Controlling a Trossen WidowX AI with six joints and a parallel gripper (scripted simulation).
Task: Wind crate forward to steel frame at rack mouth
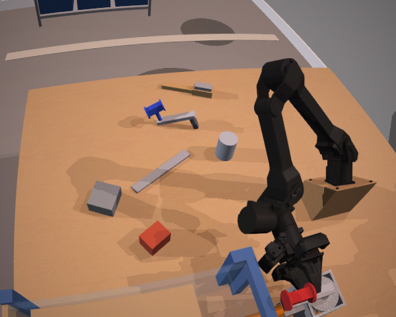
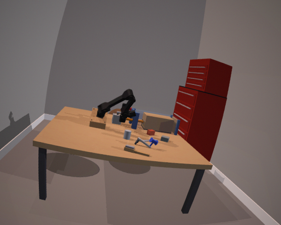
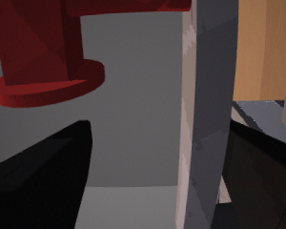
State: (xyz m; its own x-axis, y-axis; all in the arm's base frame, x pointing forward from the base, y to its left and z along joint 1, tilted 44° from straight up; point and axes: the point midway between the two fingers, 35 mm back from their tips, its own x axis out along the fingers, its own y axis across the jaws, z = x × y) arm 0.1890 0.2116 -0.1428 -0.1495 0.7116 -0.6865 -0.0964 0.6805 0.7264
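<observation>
My gripper tip is now 10 mm short of the red-gripped winch handle and 10 mm above it. Round my gripper tip: blue steel frame: 110 mm ahead, 30 mm below, 20 mm to the left; red knob: 50 mm ahead, 20 mm above; grey winch: 100 mm below, 60 mm behind, 20 mm to the right.
</observation>
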